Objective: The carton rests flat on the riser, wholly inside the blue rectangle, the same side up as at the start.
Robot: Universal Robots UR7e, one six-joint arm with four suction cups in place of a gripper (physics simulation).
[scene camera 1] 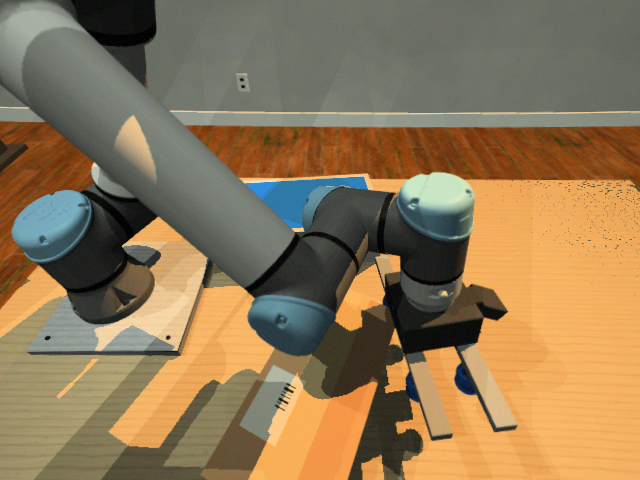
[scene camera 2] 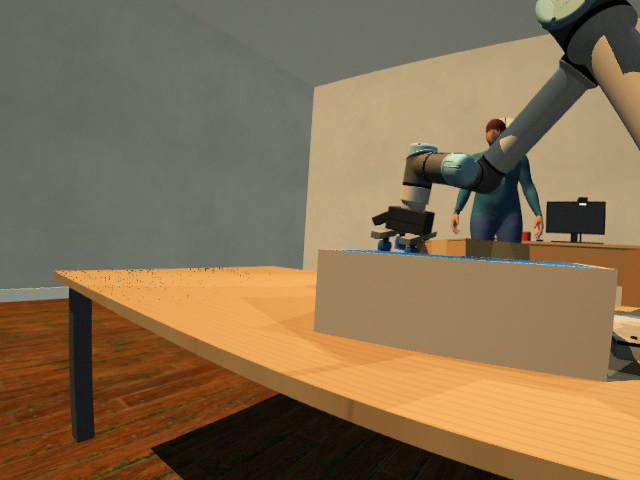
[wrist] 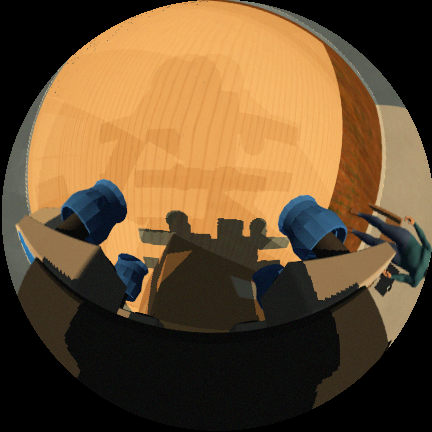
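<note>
The brown carton lies on the table, its pale barcode label up in scene camera 1. The pale riser stands on the table. The blue rectangle on its top is partly hidden by the arm in scene camera 1, and a sliver shows at the left edge of the wrist view. My gripper is open, with its four blue cups pointing down. It hangs over the table to the right of the carton in scene camera 1, holding nothing. The carton's near end is cut off there.
The arm's base plate is at the left of the table. The elbow side of the arm hangs over the carton in scene camera 1. A person stands beyond the table near a desk with a monitor.
</note>
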